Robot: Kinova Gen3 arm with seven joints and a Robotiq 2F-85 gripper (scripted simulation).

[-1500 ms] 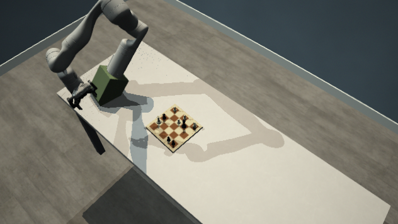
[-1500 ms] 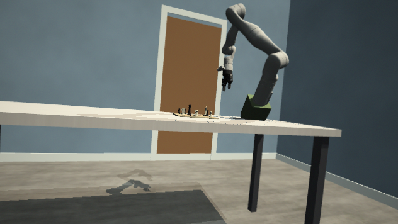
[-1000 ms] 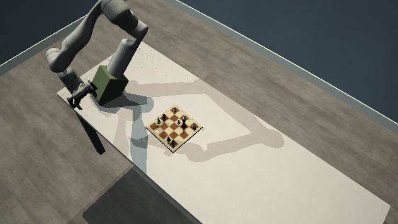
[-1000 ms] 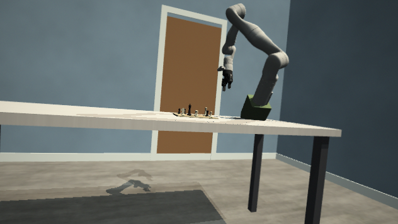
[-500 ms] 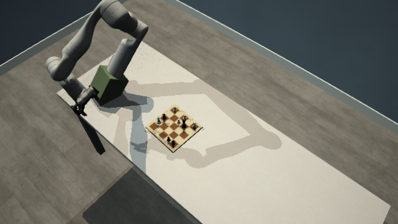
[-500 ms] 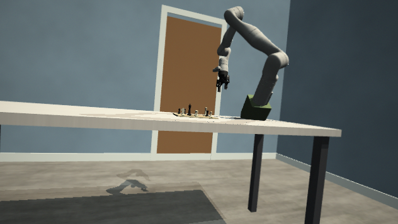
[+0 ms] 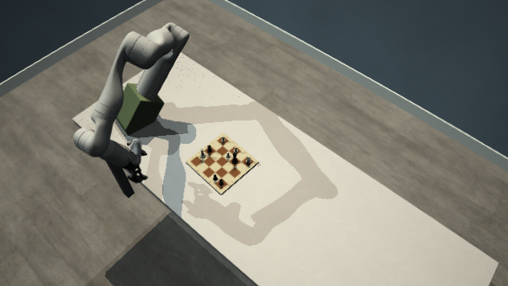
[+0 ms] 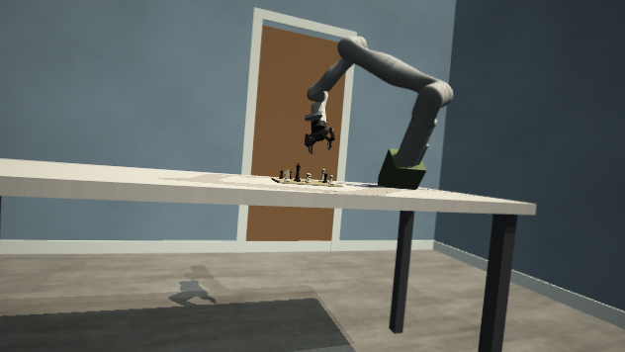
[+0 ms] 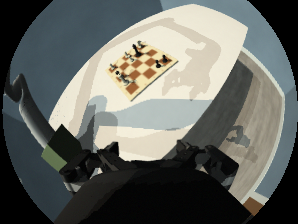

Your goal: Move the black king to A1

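Now: the black king 330 mm to the left of my hand, 120 mm ahead of it and 100 mm below it. The rest, counted from my hand: chessboard: 290 mm to the left, 140 mm below, 90 mm ahead.
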